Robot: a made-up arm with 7 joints.
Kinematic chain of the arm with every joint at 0, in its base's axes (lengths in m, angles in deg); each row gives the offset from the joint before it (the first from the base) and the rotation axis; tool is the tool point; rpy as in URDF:
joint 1: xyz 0 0 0.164 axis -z
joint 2: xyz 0 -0.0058 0.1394 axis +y
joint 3: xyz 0 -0.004 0.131 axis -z
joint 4: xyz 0 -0.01 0.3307 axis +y
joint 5: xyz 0 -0.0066 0.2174 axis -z
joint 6: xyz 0 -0.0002 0.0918 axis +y
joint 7: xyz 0 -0.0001 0.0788 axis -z
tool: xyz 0 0 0 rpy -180 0 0
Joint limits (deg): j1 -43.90..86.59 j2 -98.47..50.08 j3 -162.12..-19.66 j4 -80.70..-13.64 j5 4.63..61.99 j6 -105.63..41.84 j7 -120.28..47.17
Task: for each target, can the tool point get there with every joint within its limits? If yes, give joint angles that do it. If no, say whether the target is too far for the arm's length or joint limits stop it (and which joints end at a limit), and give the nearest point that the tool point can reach.
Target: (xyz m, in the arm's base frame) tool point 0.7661 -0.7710 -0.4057
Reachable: no: too far | nearest point 0.4448 -0.4477 0.3415 | short by 0.875 m
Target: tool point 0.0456 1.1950 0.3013
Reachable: no: too far | nearest point -0.0429 0.8399 0.3019 | short by 0.366 m
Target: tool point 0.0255 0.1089 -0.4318
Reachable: no: joint limits stop it (at a limit: joint 1, joint 2, joint 3, joint 4) | nearest point -0.1294 0.4061 -0.1056 | short by 0.468 m
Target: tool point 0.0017 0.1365 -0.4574
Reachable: no: joint limits stop it (at a limit: joint 1, joint 2, joint 3, joint 4) | nearest point -0.1326 0.4096 -0.1099 | short by 0.462 m
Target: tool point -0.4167 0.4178 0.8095
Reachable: yes | joints 67.36 -40.95 -72.82 -30.42 28.89 -53.89 29.79
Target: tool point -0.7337 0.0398 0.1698
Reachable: yes | joints 19.48 -80.06 -36.07 -52.51 12.68 -22.12 -51.93
